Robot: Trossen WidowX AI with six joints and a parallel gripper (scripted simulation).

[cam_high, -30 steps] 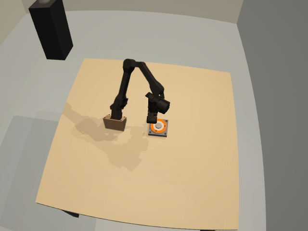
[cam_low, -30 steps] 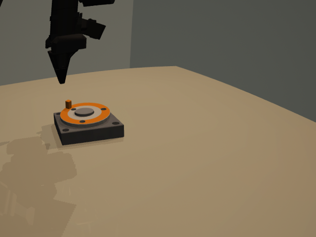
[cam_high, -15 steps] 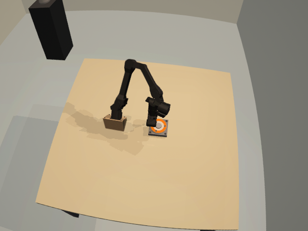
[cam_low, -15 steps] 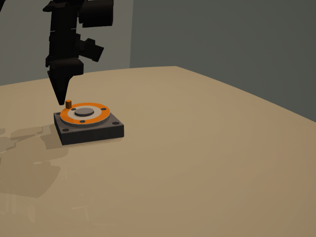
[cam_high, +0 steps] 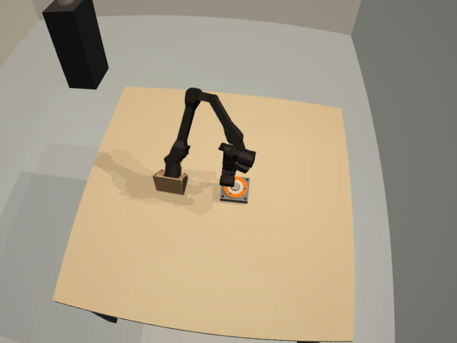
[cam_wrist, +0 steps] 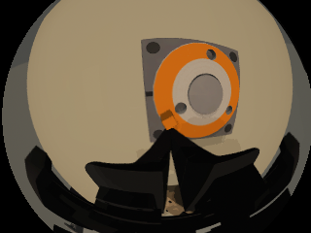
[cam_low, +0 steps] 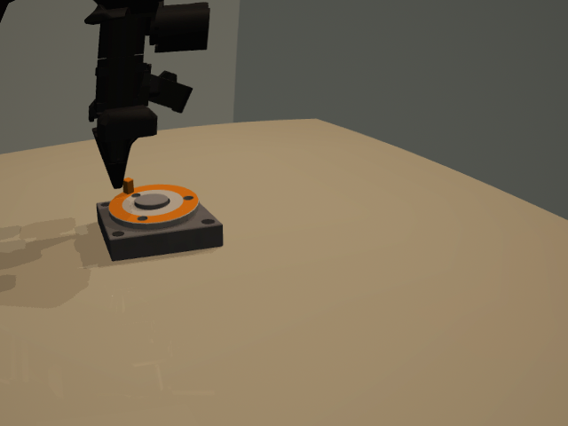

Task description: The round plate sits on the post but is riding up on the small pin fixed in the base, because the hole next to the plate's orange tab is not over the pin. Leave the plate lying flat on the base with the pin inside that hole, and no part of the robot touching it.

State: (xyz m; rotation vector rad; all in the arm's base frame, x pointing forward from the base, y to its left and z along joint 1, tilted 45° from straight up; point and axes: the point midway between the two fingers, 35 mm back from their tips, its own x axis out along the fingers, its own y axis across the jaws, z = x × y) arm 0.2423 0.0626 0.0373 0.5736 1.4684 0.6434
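Right now my gripper tip is 40 mm short of the dark square base, 40 mm to the left of it and 20 mm above it.
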